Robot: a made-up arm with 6 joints.
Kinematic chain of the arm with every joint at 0, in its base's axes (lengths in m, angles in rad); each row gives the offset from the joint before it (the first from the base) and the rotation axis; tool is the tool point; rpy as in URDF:
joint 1: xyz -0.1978 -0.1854 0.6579 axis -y
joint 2: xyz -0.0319 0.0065 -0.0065 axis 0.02 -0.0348 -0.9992
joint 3: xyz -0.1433 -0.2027 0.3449 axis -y
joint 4: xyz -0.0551 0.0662 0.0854 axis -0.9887 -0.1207 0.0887
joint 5: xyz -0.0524 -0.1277 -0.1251 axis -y
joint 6: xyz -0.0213 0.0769 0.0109 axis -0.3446 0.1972 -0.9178
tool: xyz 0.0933 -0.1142 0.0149 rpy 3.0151 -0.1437 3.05
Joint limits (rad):
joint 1: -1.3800..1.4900
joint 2: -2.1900..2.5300
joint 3: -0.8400..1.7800
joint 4: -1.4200..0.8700
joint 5: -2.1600..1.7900
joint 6: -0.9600..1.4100
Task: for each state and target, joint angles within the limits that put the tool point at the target. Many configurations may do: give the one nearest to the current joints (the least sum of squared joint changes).
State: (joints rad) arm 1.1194 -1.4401 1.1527 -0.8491 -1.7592 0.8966
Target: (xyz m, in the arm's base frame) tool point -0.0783 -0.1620 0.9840
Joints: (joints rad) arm 0.4222 -1.8640 1.2070 -0.4669 -1.7334 0.8821
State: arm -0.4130 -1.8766 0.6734 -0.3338 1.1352 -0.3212
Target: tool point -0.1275 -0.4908 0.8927
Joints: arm -0.0548 -1.0260 0.6688 -0.6230 1.4571 -0.1019
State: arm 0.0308 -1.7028 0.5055 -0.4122 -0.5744 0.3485
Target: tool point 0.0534 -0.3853 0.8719
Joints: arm -0.1153 -1.4567 0.4123 -0.3829 -0.5402 0.4697
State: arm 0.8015 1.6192 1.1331 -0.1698 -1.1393 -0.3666
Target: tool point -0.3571 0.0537 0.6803
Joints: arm 0.7802 2.2313 0.5137 -0.3260 -1.5667 -0.3798
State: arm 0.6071 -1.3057 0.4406 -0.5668 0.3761 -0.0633
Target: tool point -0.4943 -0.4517 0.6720
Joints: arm 1.2146 -0.4920 0.2244 -0.6736 0.5515 -0.2308
